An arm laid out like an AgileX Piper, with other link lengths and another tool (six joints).
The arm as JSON. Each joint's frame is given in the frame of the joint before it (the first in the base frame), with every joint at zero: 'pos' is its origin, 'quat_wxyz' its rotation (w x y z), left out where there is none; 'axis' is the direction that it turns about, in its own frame. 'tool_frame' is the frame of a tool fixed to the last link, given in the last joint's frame.
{
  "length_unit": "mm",
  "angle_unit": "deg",
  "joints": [
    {
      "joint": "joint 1",
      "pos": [
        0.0,
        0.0,
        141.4
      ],
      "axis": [
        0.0,
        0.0,
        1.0
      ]
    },
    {
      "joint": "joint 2",
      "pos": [
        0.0,
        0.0,
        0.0
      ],
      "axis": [
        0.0,
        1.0,
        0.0
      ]
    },
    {
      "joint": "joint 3",
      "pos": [
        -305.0,
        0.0,
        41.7
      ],
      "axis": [
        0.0,
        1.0,
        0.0
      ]
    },
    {
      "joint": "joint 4",
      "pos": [
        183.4,
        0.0,
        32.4
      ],
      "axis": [
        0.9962,
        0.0,
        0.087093
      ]
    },
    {
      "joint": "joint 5",
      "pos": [
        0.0,
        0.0,
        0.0
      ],
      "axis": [
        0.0,
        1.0,
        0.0
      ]
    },
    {
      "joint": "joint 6",
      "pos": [
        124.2,
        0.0,
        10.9
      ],
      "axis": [
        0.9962,
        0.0,
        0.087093
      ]
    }
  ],
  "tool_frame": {
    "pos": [
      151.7,
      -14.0,
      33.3
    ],
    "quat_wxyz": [
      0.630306,
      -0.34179,
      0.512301,
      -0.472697
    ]
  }
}
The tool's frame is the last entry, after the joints.
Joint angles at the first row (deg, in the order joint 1, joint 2, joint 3, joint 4, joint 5, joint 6):
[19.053 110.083 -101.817 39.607 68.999 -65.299]
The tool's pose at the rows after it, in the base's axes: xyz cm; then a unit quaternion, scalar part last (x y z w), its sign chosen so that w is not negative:
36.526 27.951 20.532 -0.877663 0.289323 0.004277 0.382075
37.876 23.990 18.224 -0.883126 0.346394 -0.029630 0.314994
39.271 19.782 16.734 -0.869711 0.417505 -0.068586 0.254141
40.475 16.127 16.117 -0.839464 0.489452 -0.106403 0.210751
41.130 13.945 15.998 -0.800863 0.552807 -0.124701 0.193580
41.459 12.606 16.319 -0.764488 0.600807 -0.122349 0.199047
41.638 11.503 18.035 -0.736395 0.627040 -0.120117 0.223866
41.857 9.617 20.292 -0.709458 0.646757 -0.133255 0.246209
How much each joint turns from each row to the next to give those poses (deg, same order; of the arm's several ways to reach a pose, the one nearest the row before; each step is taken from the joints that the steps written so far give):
[0.001 -0.048 -0.002 -7.177 0.397 3.758]
[-0.001 0.000 0.003 -10.032 0.044 8.947]
[0.001 0.000 0.000 -9.590 0.142 10.906]
[-0.044 -0.001 0.002 -7.698 0.067 11.094]
[-0.454 0.002 -0.004 -3.522 0.067 9.084]
[-2.005 -0.466 0.000 0.759 0.061 4.758]
[-2.959 -2.245 -0.002 2.611 0.064 0.852]
[-3.156 -2.970 0.004 1.134 -0.002 0.532]

